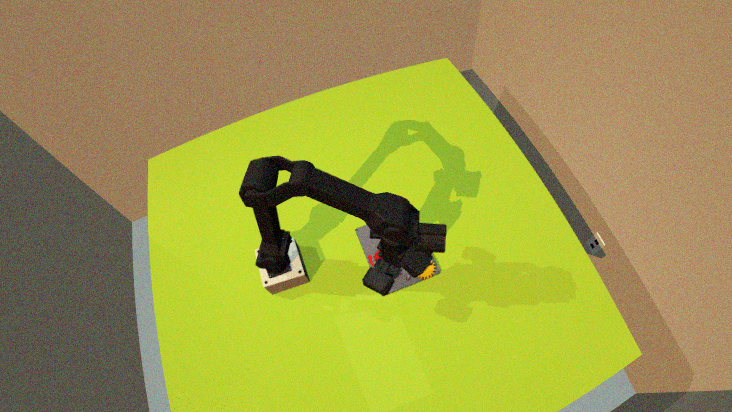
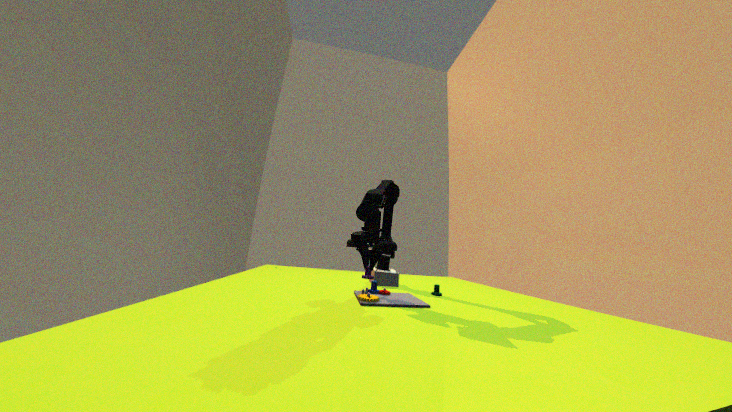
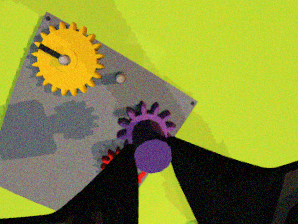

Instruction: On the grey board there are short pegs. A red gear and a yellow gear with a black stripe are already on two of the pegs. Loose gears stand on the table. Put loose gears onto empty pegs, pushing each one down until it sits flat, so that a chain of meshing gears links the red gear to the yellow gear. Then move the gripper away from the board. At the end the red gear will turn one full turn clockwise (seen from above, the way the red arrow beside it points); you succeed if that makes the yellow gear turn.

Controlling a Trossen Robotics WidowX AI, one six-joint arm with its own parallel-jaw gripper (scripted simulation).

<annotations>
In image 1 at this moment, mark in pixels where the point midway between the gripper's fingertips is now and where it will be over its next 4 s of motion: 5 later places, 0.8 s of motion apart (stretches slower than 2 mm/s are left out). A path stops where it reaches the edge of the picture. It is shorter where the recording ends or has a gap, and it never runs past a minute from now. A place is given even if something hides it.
The gripper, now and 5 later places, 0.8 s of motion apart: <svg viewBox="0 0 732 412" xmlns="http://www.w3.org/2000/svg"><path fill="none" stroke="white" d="M394 267L394 270L394 272L394 273L386 235L332 184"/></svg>
</annotations>
